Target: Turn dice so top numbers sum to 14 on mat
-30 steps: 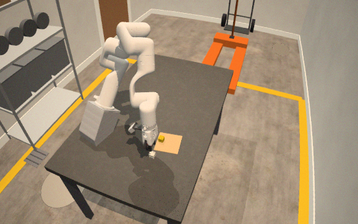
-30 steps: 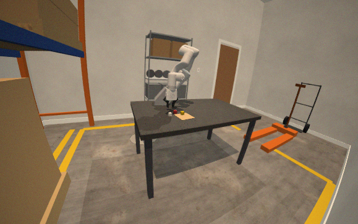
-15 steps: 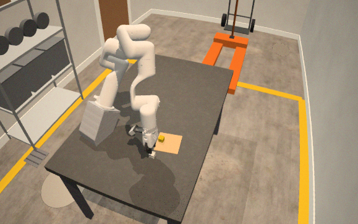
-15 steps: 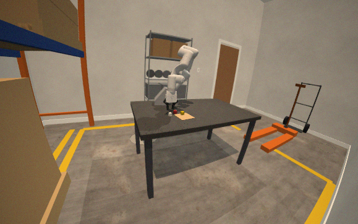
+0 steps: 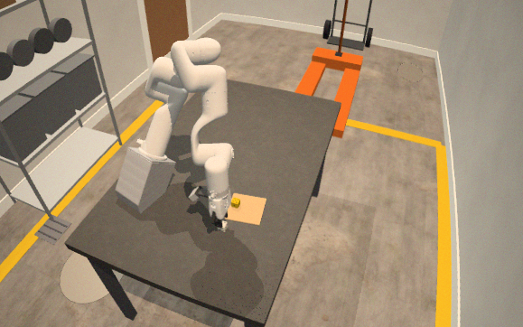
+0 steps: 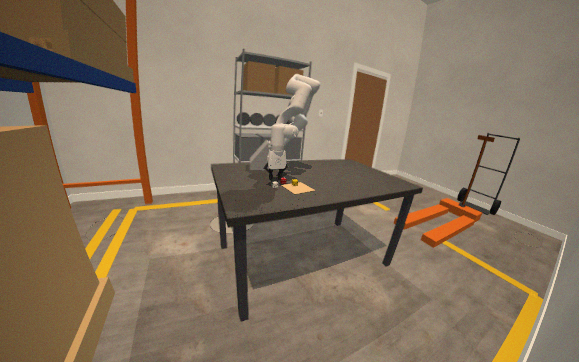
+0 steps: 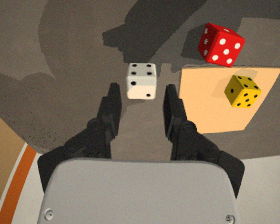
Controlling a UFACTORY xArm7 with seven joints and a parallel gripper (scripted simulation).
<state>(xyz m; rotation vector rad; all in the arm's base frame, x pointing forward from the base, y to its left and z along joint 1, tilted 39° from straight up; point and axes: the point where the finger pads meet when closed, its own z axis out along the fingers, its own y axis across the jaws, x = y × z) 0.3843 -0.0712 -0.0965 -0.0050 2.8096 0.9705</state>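
My hand is 50 mm above the white die. The rest, counted from my hand: mat 50 mm ahead, 130 mm to the left, 60 mm below; then red die 50 mm behind, 70 mm to the left, 50 mm below; then yellow die 120 mm to the left, 40 mm below.
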